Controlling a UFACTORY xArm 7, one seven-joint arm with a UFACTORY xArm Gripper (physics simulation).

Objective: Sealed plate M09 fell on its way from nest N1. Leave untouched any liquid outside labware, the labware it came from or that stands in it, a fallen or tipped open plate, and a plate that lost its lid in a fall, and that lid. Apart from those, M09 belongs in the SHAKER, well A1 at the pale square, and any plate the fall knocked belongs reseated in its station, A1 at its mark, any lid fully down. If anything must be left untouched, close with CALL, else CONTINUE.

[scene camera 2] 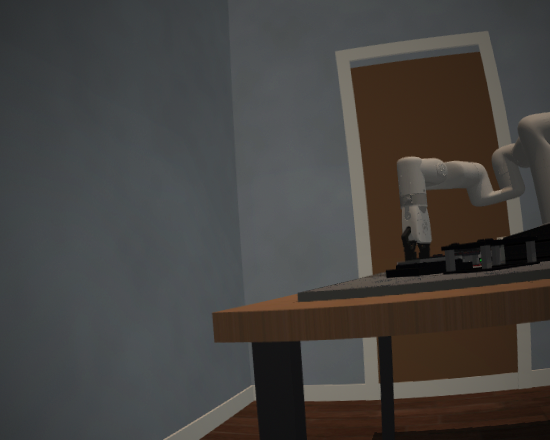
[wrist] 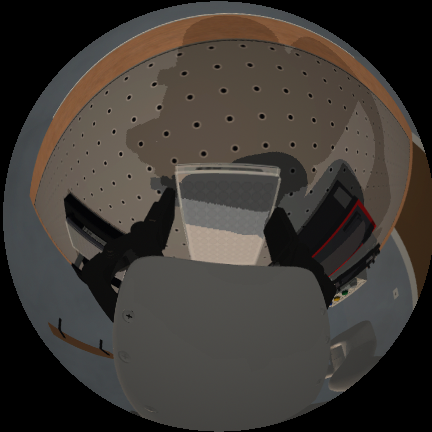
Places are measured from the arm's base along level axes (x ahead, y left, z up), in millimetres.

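Where they show: gripper, fingertip midpoint: (wrist: 224, 210).
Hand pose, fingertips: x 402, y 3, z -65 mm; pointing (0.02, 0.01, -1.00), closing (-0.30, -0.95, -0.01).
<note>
Things, the pixels of their top centre, and the offset from my fingertips. "spot": a spot on its surface instead. Level surfaces: height alone.
- clear-lidded plate, top centre: (wrist: 226, 231) dy +0, dx -26, dz -1 mm
- dark device with a red outline, top centre: (wrist: 335, 261) (scene camera 2: 447, 253) dy -148, dx -77, dz +31 mm
- dark station with a pale plate-like piece, surface spot: (wrist: 85, 237) spot: dy +189, dx -12, dz +17 mm
- perforated board, surface height: dz -15 mm
A clear-lidded plate (wrist: 227, 215) lies flat on the perforated board in the wrist view, between the two fingers; its lid looks flat on it, and its label cannot be read. My gripper (wrist: 224, 210) (scene camera 2: 417, 256) is open, with one dark finger on each side of the plate and low over the board. In the wrist view, a dark device with a red outline (wrist: 345, 240) stands to the right; whether it is the shaker I cannot tell. The near end of the plate is hidden by the gripper body. No liquid can be made out on the visible board.
A dark station with a pale plate-like piece (wrist: 85, 237) stands at the left in the wrist view, partly behind a finger. The perforated board (wrist: 210, 107) reaches to the wooden table edge (wrist: 120, 47). In the scene view, dark stations (scene camera 2: 487, 255) stand right of the gripper on the table (scene camera 2: 350, 315).
</note>
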